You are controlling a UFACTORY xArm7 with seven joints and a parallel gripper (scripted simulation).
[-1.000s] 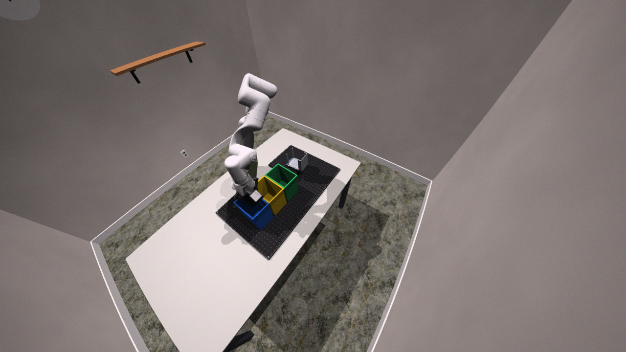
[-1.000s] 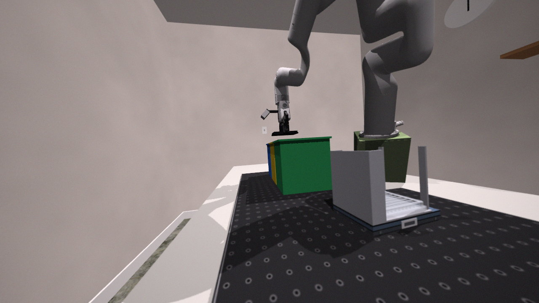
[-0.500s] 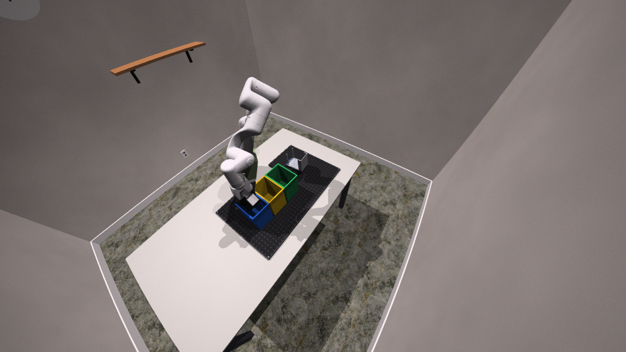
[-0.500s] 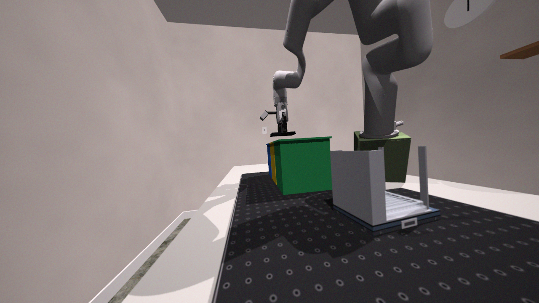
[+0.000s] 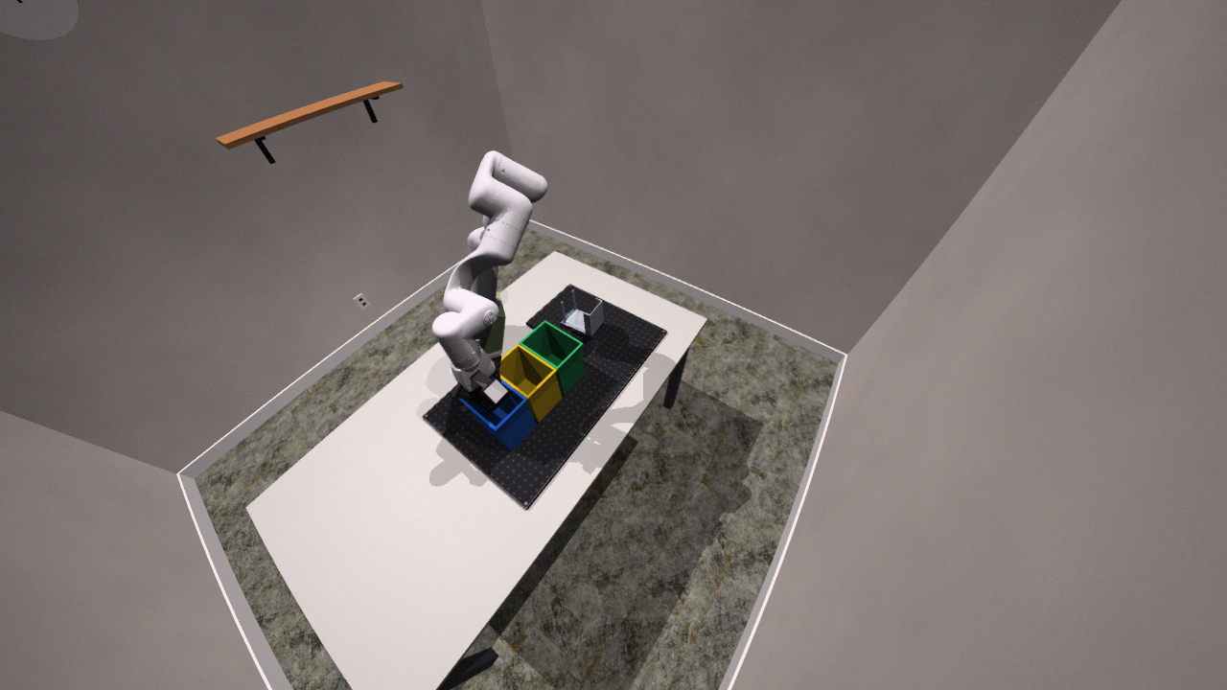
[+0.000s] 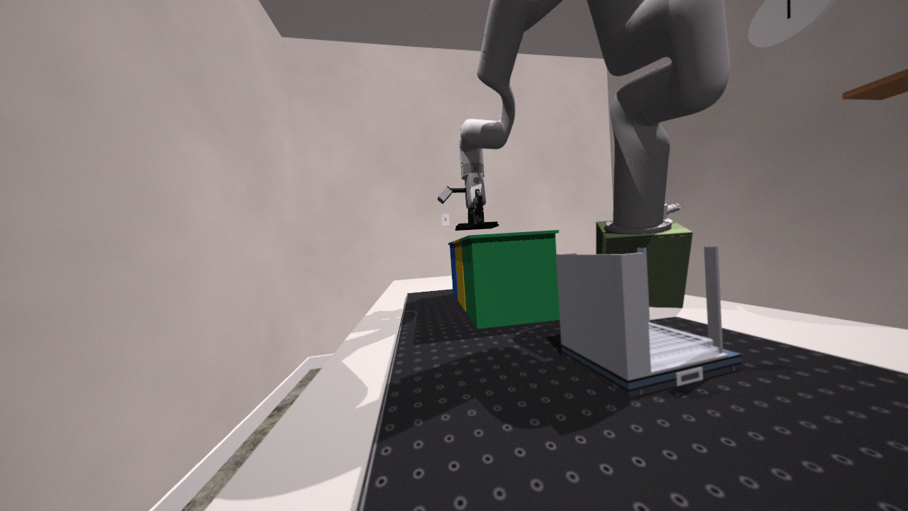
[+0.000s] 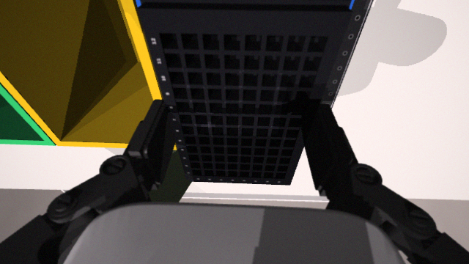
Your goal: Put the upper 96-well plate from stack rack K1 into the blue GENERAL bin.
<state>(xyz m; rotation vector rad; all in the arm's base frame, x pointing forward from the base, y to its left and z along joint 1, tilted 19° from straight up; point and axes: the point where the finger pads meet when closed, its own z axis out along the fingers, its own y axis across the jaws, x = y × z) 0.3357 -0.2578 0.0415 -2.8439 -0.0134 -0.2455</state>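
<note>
Right now the blue bin is 150 mm below my hand. From my hand the other things lie so: yellow bin (150 mm below, 130 mm to the left); then green bin (260 mm to the left, 150 mm below, 10 mm behind); then black 96-well plate (10 mm below).
</note>
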